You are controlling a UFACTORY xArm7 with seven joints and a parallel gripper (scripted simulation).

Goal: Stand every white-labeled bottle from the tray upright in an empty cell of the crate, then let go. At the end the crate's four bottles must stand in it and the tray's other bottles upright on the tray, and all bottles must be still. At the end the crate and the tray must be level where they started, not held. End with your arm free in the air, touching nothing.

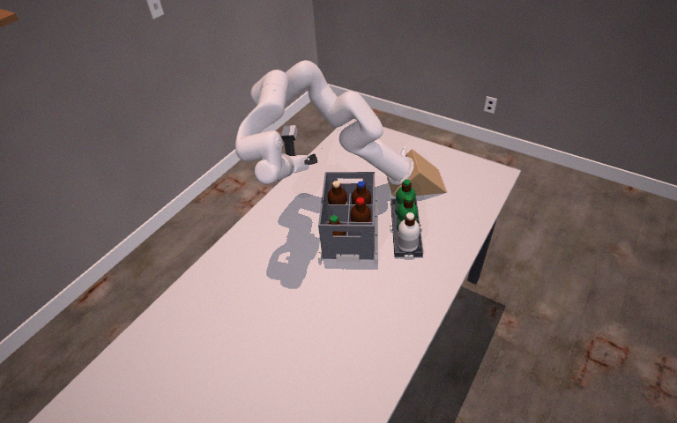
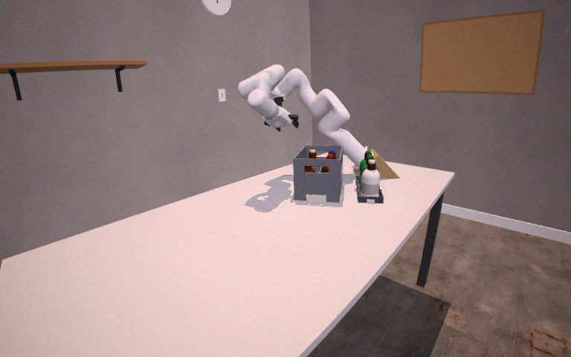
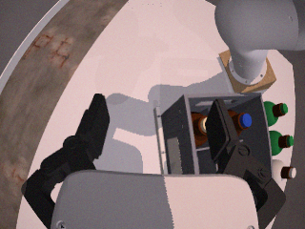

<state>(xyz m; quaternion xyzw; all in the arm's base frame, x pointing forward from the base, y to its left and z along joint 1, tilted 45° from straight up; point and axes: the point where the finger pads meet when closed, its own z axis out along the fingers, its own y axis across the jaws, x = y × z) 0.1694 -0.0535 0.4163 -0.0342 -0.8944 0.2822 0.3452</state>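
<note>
The white-labeled bottle lies 6 cm ahead of my hand, 40 cm to the left of it and 19 cm below it. From my hand the other things lie so: grey crate 4 cm ahead, 18 cm to the left, 19 cm below; dark tray 2 cm behind, 38 cm to the left, 26 cm below.
</note>
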